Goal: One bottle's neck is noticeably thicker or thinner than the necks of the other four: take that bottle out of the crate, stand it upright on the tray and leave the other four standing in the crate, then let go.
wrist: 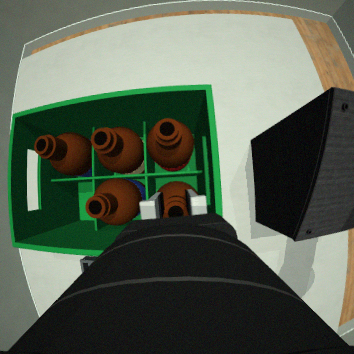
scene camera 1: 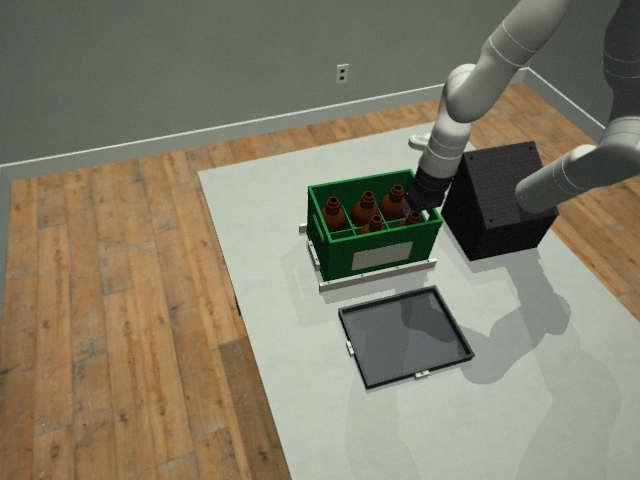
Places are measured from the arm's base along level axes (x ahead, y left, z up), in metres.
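Pixels of known places: gripper, between the fingertips: (wrist: 174, 199) (scene camera 1: 412, 212); arm's base, origin of its link: (scene camera 1: 532, 195).
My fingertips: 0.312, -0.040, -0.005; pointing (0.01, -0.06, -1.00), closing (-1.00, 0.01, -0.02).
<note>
Ahead of a thing's pixels: the offset from my fingertips to its top centre, as dx, dy, dz. "*": to the spot under its first point.
A green crate {+0.086, -0.040, +0.020} (scene camera 1: 338, 263) (wrist: 215, 150) holds five brown bottles. Three stand in the back row: left (scene camera 1: 333, 215) (wrist: 72, 152), middle (scene camera 1: 364, 210) (wrist: 121, 150) and right (scene camera 1: 393, 205) (wrist: 171, 149). Two are in the front row: middle (scene camera 1: 375, 225) (wrist: 121, 201) and right (scene camera 1: 413, 219) (wrist: 175, 193). The front left compartment is empty. My gripper (scene camera 1: 416, 211) (wrist: 174, 199) is shut on the front right bottle's neck, at the crate's right end. Its body is partly hidden by the crate wall and fingers. The dark grey tray {* +0.138, +0.243, -0.151} (scene camera 1: 392, 346) is empty.
A black box (scene camera 1: 506, 191) (wrist: 295, 165) stands right of the crate. Pale strips {* +0.098, +0.064, -0.133} (scene camera 1: 377, 275) lie along the crate's base, and small pale blocks {* +0.108, +0.326, -0.141} (scene camera 1: 422, 374) sit at the tray's edges. A second grey arm shape (scene camera 1: 568, 175) is beside the black box.
</note>
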